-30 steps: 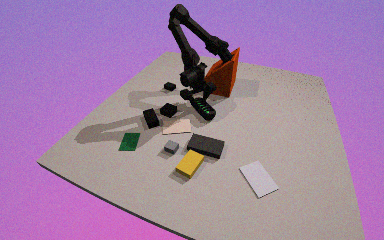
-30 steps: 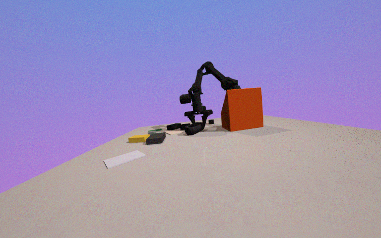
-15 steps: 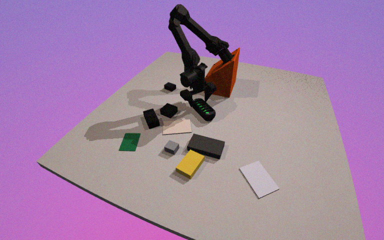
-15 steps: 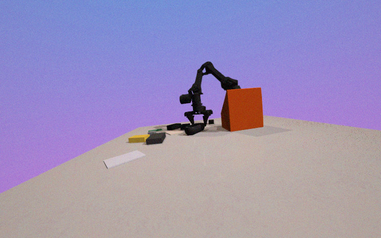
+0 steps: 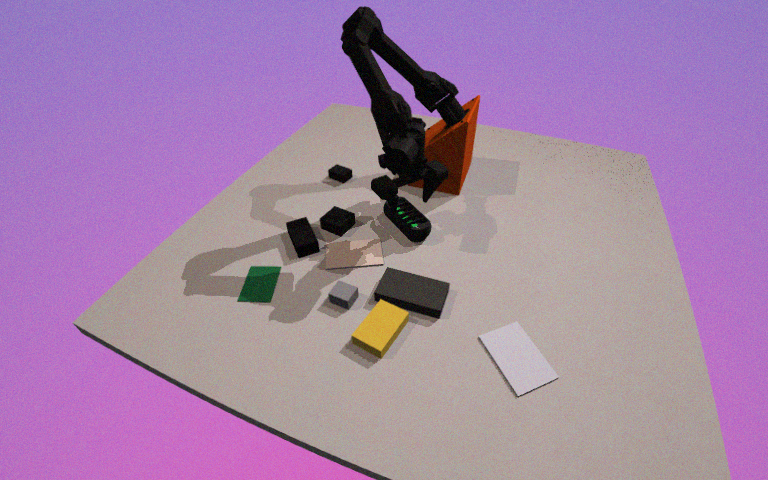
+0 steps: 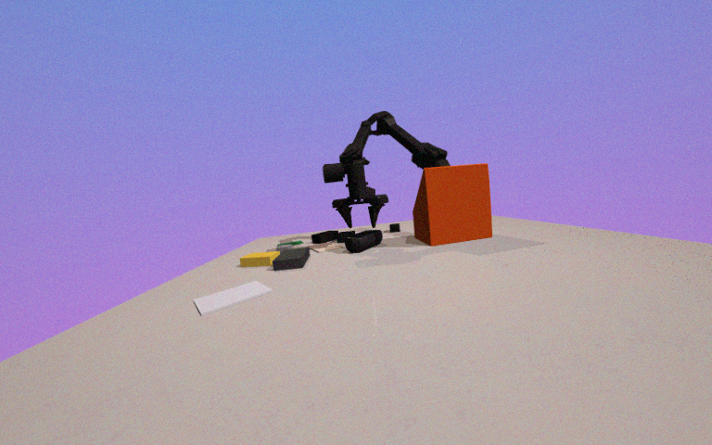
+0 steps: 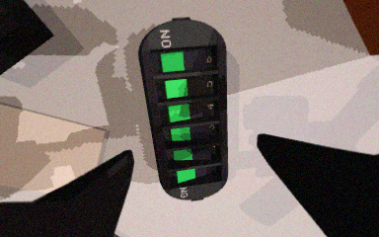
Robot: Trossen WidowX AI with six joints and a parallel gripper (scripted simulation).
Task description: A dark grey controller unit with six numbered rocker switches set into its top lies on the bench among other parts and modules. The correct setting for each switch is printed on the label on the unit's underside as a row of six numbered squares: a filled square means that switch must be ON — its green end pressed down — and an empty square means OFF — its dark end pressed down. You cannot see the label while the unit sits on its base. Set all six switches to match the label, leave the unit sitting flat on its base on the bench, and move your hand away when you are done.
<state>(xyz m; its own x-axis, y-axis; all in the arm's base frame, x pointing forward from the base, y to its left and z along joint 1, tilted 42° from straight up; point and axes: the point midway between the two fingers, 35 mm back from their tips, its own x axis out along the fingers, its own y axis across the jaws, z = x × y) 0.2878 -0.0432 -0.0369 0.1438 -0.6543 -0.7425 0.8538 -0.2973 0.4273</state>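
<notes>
My gripper tip is 15 cm short of the beige card, 7 cm to the left of it and 7 cm above it. Round my gripper tip: grey cube: 28 cm ahead, 1 cm to the right, 5 cm below; yellow block: 32 cm ahead, 10 cm to the left, 5 cm below; dark grey box: 20 cm ahead, 11 cm to the left, 5 cm below.
</notes>
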